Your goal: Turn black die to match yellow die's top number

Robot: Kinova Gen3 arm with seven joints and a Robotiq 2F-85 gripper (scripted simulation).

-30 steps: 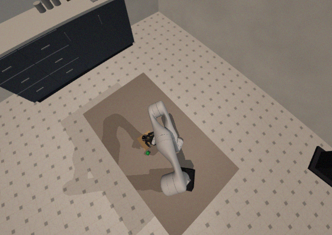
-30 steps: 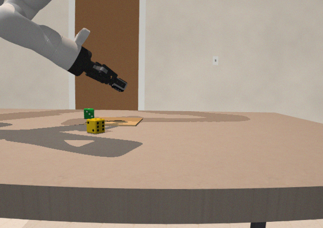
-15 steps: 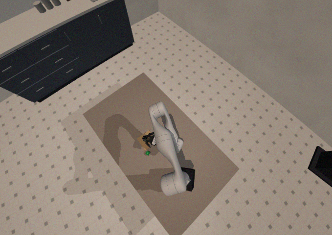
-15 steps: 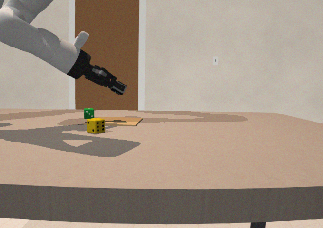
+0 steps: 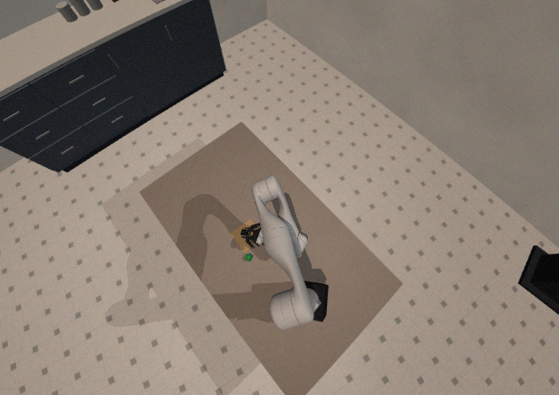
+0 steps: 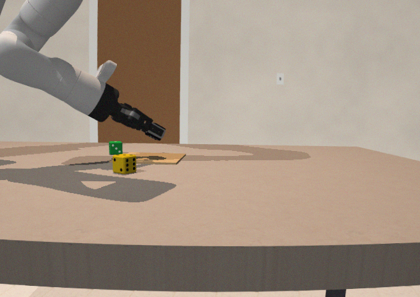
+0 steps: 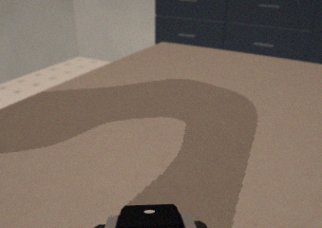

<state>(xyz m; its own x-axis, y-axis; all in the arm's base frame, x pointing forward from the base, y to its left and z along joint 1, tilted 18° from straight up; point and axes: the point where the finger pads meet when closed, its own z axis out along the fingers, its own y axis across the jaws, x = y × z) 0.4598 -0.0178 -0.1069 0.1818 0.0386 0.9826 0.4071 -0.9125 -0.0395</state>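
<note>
Right now the mat is 1 cm behind my hand and 6 cm below it. Round my hand: green die 10 cm behind, 8 cm to the left, 5 cm below; yellow die 4 cm behind, 16 cm to the right, 5 cm below; black die right at my hand.
</note>
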